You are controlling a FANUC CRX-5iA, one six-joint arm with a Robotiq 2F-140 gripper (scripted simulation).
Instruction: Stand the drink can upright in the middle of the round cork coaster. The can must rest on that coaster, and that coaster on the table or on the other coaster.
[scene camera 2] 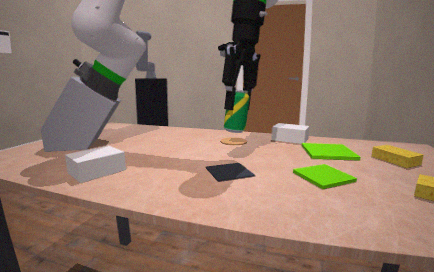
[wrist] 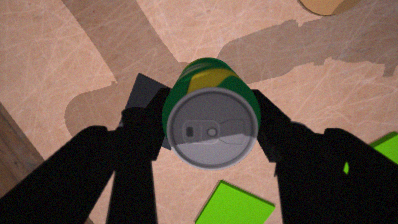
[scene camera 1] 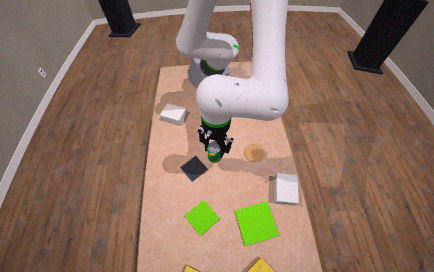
Scene:
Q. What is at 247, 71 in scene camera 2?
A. My gripper.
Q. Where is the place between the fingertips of my gripper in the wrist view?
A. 208, 104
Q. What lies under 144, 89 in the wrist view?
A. A dark square coaster.

